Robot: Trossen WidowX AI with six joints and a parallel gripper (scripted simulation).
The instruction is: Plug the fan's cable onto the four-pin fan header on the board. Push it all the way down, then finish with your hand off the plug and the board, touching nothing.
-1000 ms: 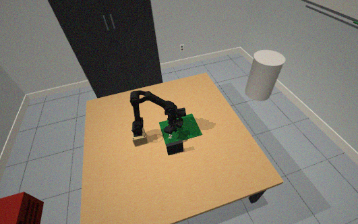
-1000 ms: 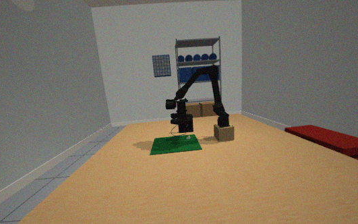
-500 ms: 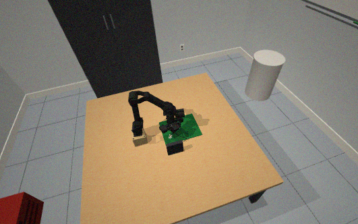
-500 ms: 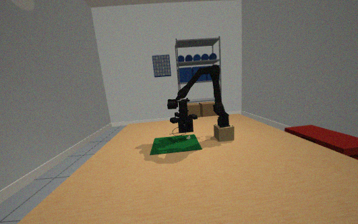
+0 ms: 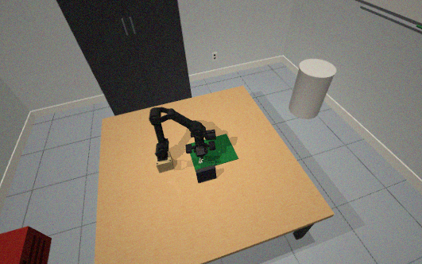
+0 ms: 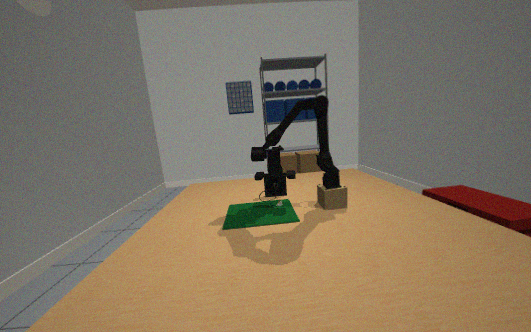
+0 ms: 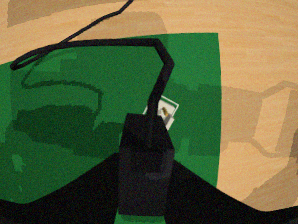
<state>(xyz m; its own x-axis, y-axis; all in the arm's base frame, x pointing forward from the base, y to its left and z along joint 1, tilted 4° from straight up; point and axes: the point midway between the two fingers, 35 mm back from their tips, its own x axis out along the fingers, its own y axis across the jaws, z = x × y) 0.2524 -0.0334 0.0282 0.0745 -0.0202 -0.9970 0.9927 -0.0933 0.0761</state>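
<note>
The fan header lies 70 mm below my gripper tip and 10 mm behind it. The rest, counted from my gripper tip: black fan: 140 mm to the right, 10 mm below; green board: 80 mm below, 80 mm ahead, 60 mm to the left; black fan plug: 10 mm to the right, 10 mm above.
</note>
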